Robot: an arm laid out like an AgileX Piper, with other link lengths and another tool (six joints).
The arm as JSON. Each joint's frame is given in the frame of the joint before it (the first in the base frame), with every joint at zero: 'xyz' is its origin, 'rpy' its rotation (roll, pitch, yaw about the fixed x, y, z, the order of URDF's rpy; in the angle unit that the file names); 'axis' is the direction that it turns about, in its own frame. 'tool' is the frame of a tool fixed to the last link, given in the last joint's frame.
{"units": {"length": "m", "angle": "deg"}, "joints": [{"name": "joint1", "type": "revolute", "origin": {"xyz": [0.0, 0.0, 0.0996], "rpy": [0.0, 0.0, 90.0]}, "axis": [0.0, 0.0, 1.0]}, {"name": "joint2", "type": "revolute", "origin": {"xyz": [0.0, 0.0, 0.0], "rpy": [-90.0, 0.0, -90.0]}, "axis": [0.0, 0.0, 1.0]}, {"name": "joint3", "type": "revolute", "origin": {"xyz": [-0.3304, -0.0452, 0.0], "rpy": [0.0, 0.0, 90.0]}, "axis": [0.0, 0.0, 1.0]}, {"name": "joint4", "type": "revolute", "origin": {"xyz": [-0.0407, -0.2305, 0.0], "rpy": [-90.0, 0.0, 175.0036]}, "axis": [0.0, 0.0, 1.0]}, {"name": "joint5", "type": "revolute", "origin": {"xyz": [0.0, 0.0, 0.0], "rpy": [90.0, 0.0, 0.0]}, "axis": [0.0, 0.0, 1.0]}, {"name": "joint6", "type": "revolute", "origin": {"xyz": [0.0, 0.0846, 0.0], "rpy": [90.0, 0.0, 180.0]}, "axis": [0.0, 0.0, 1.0]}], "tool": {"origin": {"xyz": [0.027, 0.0, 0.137], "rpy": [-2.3, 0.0, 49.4]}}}
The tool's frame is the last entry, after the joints.
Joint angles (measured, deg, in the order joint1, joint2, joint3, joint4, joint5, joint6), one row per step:
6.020 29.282 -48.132 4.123 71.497 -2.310
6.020 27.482 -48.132 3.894 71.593 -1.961
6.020 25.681 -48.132 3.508 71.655 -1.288
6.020 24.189 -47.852 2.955 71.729 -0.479
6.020 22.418 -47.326 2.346 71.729 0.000
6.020 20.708 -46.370 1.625 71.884 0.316
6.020 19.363 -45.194 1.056 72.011 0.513
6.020 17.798 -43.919 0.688 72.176 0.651
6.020 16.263 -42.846 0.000 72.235 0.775
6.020 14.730 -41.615 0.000 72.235 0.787
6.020 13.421 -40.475 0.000 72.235 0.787
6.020 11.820 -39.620 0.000 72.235 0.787
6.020 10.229 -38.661 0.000 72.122 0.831
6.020 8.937 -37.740 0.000 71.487 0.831
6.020 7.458 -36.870 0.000 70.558 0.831
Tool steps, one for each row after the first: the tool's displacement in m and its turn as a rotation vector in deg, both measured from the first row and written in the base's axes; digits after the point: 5 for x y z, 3 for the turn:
-0.00438 -0.00117 0.00180 0.204 -1.669 -0.343
-0.00865 -0.00278 0.00351 0.505 -3.344 -0.989
-0.01238 -0.00491 0.00308 0.699 -4.425 -1.804
-0.01660 -0.00746 0.00153 0.646 -5.665 -2.415
-0.02117 -0.01056 -0.00316 0.307 -6.302 -2.964
-0.02484 -0.01304 -0.00946 -0.050 -6.385 -3.363
-0.02904 -0.01483 -0.01636 -0.260 -6.535 -3.629
-0.03245 -0.01778 -0.02191 -0.719 -7.001 -4.043
-0.03583 -0.01813 -0.02832 -0.669 -7.298 -4.056
-0.03858 -0.01842 -0.03439 -0.645 -7.466 -4.058
-0.04155 -0.01873 -0.03871 -0.541 -8.204 -4.068
-0.04403 -0.01897 -0.04343 -0.405 -8.937 -4.108
-0.04444 -0.01901 -0.04666 -0.264 -9.934 -4.120
-0.04423 -0.01899 -0.04868 -0.048 -11.457 -4.139

